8 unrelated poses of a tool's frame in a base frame.
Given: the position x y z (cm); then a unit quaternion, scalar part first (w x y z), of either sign.
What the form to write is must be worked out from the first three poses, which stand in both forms.
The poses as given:
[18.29, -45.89, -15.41, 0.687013, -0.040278, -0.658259, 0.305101]
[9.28, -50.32, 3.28, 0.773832, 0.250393, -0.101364, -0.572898]
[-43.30, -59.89, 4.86, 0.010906, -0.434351, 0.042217, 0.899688]
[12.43, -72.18, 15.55, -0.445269, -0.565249, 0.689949, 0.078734]
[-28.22, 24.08, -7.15, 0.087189, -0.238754, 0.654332, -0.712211]
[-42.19, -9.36, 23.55, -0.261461, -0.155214, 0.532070, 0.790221]
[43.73, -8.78, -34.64, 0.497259, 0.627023, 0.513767, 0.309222]
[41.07, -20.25, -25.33, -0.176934, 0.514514, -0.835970, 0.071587]
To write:
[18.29, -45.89, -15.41, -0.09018, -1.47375, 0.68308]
[9.28, -50.32, 3.28, 0.54232, -0.21954, -1.24083]
[-43.30, -59.89, 4.86, -1.35516, 0.13172, 2.80700]
[12.43, -72.18, 15.55, 1.40059, -1.70958, -0.19509]
[-28.22, 24.08, -7.15, -0.71109, 1.94882, -2.12120]
[-42.19, -9.36, 23.55, 0.42011, -1.44014, -2.13887]
[43.73, -8.78, -34.64, 1.51821, 1.24398, 0.74872]
[41.07, -20.25, -25.33, -1.45634, 2.36622, -0.20263]

